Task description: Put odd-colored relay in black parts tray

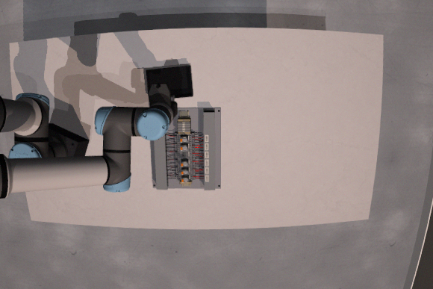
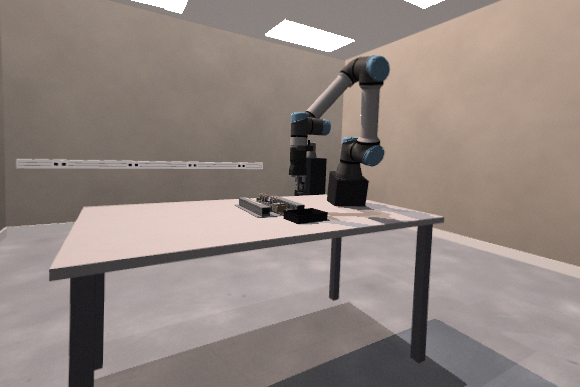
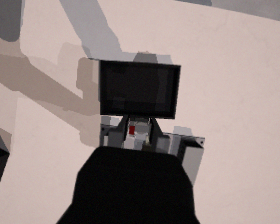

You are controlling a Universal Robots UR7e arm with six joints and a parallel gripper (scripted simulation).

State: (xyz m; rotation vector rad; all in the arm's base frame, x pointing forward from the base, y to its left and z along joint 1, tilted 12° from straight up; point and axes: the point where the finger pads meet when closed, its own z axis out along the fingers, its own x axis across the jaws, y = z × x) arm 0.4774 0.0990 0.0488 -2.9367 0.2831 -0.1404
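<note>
Right now the black parts tray is 130 mm below my hand and 40 mm to the left of it. Also, from my hand: relay panel: 220 mm to the right, 120 mm below.
</note>
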